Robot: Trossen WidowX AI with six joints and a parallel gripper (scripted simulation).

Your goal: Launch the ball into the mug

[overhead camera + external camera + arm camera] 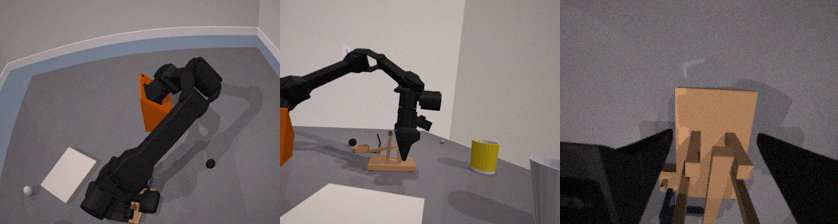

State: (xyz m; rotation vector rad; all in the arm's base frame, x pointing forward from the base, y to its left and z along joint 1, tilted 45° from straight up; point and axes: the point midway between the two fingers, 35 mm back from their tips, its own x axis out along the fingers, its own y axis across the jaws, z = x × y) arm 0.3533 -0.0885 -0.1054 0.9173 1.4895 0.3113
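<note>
Now: the black ball 110 mm behind my gripper tip, 270 mm to the left of it and 20 mm below it. The rest, counted from my gripper tip: wooden catapult 60 mm behind, 40 mm to the left, 20 mm above; flat white sheet 160 mm behind, 190 mm to the right, 20 mm below; yellow mug 270 mm ahead, 100 mm to the right.
</note>
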